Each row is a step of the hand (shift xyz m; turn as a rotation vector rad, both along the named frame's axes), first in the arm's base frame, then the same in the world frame.
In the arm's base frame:
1: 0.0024 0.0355 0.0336 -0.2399 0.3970 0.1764
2: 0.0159 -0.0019 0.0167 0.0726 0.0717 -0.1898
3: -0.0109 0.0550 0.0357 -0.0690 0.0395 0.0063
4: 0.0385 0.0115 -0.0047 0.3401 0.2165 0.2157
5: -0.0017 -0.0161 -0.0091 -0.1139 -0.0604 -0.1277
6: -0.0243 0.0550 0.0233 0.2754 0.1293 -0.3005
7: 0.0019 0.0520 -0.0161 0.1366 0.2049 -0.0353
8: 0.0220 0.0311 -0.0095 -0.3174 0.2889 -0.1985
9: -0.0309 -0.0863 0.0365 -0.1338 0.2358 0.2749
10: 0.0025 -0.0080 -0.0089 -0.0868 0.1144 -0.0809
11: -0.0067 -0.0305 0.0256 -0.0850 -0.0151 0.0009
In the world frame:
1: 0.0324 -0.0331 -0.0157 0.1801 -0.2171 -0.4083
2: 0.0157 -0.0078 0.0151 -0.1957 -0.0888 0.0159
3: 0.0348 -0.0426 -0.0373 0.0094 0.0031 -0.0791
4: -0.0073 -0.0300 0.0262 0.1889 -0.3758 0.1792
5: -0.0086 0.0150 0.0068 -0.1189 0.1187 -0.0686
6: 0.0233 -0.0348 -0.0491 -0.3199 -0.2395 0.1521
7: -0.0176 -0.0440 -0.0268 -0.0489 -0.2439 0.0044
8: -0.0116 -0.0375 0.0016 -0.1865 -0.0640 -0.4298
9: 0.0406 0.0873 0.0214 0.2762 -0.1429 -0.2289
10: -0.0088 0.0059 0.0061 -0.0785 -0.0459 -0.1375
11: 0.0268 0.0279 0.0116 0.0064 0.0580 -0.0636

